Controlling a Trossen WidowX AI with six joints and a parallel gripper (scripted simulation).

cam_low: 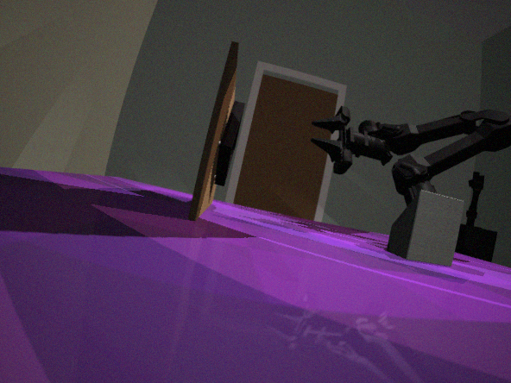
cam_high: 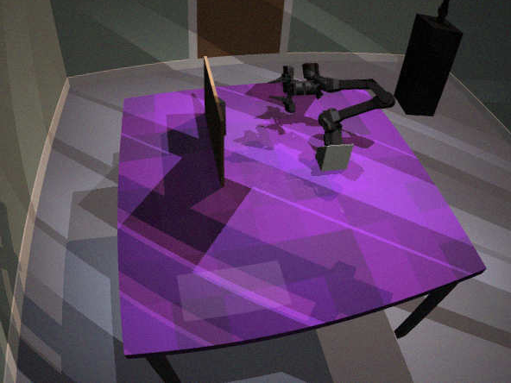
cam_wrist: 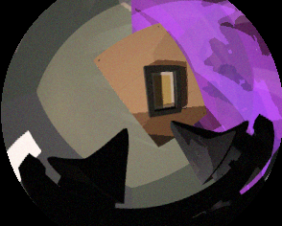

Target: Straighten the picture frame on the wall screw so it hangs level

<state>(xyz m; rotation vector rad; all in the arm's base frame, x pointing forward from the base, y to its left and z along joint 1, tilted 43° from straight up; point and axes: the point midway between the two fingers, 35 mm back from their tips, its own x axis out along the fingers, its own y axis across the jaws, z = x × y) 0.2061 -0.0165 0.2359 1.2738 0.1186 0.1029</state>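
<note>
Now: the dark picture frame 20 cm ahead of my gripper tip, 9 cm below it and 5 cm to the left of it. Round my gripper tip: wooden wall panel (21 cm ahead, 10 cm below, 4 cm to the left).
</note>
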